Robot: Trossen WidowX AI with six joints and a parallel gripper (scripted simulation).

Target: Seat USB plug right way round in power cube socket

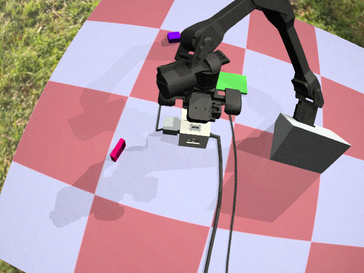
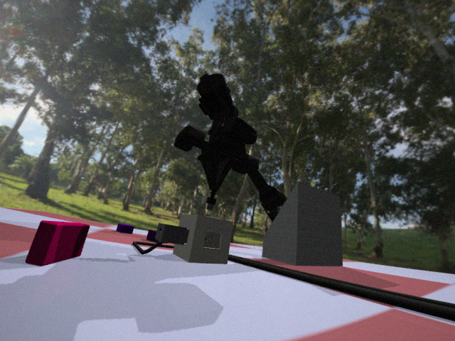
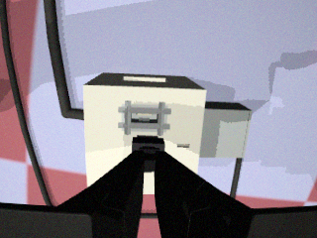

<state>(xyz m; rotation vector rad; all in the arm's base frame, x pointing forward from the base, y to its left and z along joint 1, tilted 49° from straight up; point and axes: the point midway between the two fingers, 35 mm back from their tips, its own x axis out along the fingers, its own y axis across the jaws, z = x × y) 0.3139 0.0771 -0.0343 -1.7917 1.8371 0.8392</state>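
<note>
The black USB plug is 2 cm below my gripper tip. Also, from my gripper tip: green pad: 22 cm to the right, 12 cm below, 7 cm behind; socket: 6 cm below; magenta block: 19 cm ahead, 11 cm below, 9 cm to the left.
</note>
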